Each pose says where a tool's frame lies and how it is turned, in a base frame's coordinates. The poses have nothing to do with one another.
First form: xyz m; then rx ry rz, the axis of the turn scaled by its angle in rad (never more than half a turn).
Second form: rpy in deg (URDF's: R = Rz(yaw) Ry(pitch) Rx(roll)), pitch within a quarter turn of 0, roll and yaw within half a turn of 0; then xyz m. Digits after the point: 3 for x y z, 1 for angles.
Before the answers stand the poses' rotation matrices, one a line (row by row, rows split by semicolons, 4 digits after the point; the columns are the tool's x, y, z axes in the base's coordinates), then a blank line. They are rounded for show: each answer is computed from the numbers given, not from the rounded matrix.
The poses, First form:
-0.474, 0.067, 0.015, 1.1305, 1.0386, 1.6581
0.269, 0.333, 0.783, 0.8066, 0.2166, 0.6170
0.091, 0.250, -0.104, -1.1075, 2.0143, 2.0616
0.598, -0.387, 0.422, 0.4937, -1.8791, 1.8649
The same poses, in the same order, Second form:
-0.2263 -0.1903 0.9553; 0.9426 -0.2901 0.1654; 0.2456 0.9379 0.2451
0.8047 -0.4322 0.4070; 0.5917 0.5291 -0.6082; 0.0475 0.7303 0.6815
-0.7414 -0.5036 -0.4435; -0.4317 -0.1480 0.8898; -0.5137 0.8512 -0.1076
-0.8372 -0.5435 -0.0612; 0.0571 0.0245 -0.9981; 0.5439 -0.8391 0.0105

75.4, -14.2, 103.5, -0.474, 0.067, 0.015
47.0, -2.7, 36.3, 0.269, 0.333, 0.783
97.2, 30.9, -149.8, 0.091, 0.250, -0.104
-89.3, -33.0, 176.1, 0.598, -0.387, 0.422

